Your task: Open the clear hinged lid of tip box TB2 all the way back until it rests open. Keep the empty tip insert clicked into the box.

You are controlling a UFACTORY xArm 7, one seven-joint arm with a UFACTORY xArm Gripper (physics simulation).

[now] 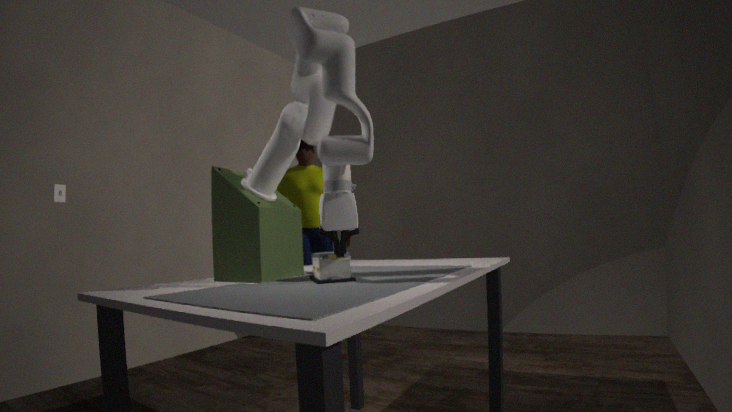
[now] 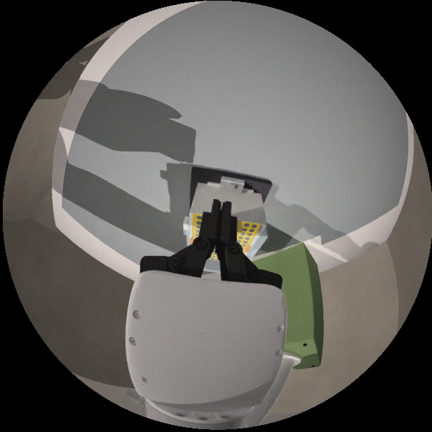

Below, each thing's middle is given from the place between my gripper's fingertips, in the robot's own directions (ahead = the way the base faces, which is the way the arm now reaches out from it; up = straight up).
Labels:
I see the clear lid (image 2: pixel 251 235) 60 mm behind my hand and 40 mm to the left of it.

